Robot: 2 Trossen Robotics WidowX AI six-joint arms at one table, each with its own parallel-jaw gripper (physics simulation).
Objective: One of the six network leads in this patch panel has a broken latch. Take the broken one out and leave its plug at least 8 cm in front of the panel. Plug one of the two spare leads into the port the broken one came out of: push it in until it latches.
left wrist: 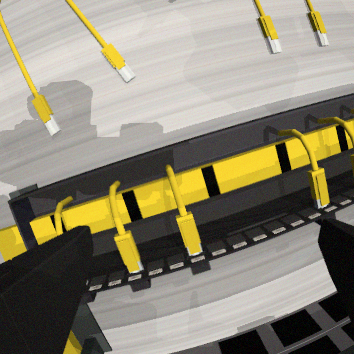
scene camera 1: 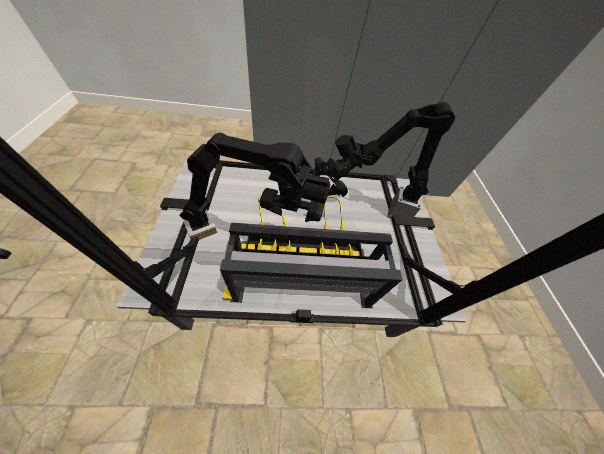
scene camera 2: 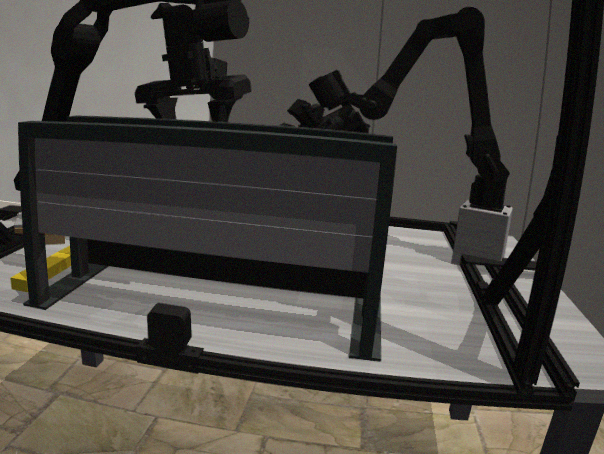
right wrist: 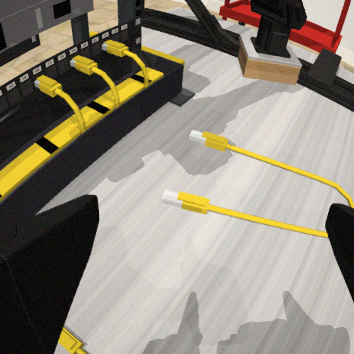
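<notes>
The patch panel stands on the table, with yellow leads plugged in a row. In the left wrist view, plugged leads show; three plugged leads show in the right wrist view. Which latch is broken I cannot tell. Two looped spare leads lie on the table; one has plugs, and the other has plugs. My left gripper is open above the panel. My right gripper is open above the table, beyond the panel.
A yellow cable tray runs along the plug side of the panel. A yellow bar lies by the panel's left foot. A small black camera sits on the table-edge rail. Black frame posts rise at both sides.
</notes>
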